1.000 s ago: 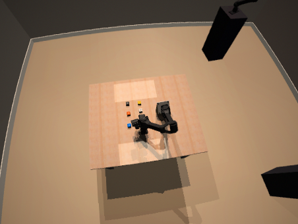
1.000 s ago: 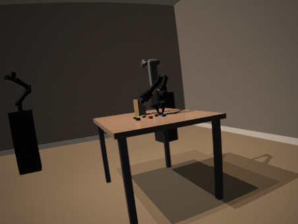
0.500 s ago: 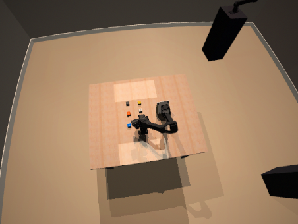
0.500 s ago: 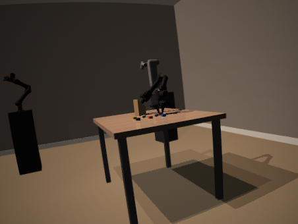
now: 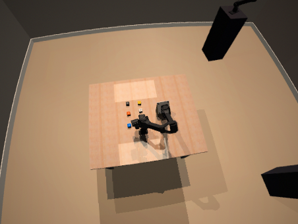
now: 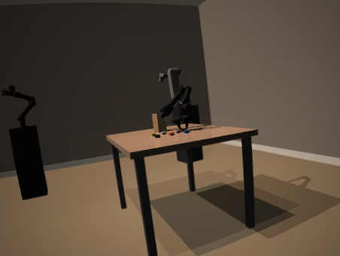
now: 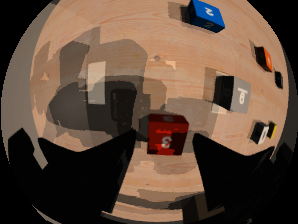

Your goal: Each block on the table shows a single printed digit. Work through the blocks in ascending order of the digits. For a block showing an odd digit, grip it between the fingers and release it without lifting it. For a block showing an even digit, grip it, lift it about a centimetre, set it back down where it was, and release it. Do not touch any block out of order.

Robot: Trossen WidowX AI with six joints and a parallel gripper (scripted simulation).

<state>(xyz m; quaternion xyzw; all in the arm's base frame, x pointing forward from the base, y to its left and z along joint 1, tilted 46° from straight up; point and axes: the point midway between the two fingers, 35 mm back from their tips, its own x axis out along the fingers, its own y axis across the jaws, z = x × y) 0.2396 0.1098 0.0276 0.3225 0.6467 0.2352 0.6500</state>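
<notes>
My gripper tip is right at the red block. Round my gripper tip: orange block (17 cm to the right, 10 cm ahead); grey block (8 cm to the right, 4 cm ahead); blue block (13 cm ahead, 5 cm to the right).
</notes>
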